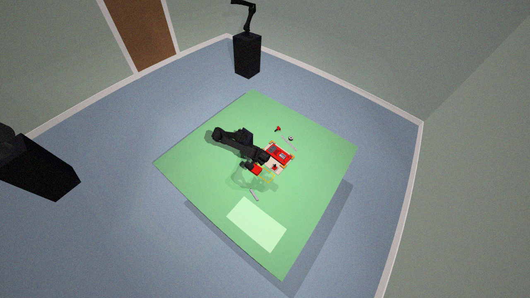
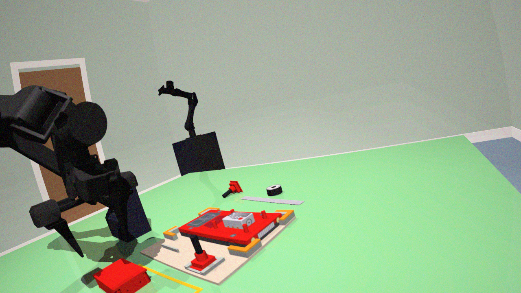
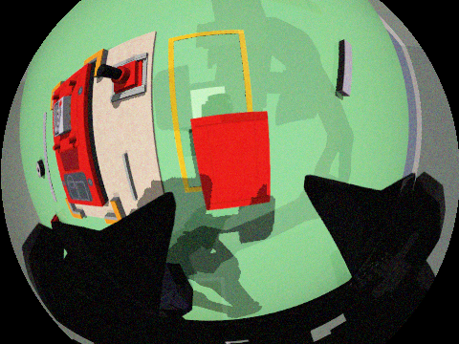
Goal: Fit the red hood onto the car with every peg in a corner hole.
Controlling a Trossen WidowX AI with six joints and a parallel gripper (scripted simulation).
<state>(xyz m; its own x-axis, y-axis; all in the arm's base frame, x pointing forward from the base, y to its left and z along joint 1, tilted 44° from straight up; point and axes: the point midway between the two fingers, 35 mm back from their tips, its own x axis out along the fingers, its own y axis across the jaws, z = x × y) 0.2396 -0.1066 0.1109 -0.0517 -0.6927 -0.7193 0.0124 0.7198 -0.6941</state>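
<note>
My gripper tip is now 6 cm above the red hood. From my gripper tip the other things lie so: grey engine block (23 cm to the left, 11 cm ahead, 6 cm below); grey bar (17 cm to the right, 12 cm ahead, 7 cm below); jig (21 cm to the left, 7 cm below, 6 cm ahead).
</note>
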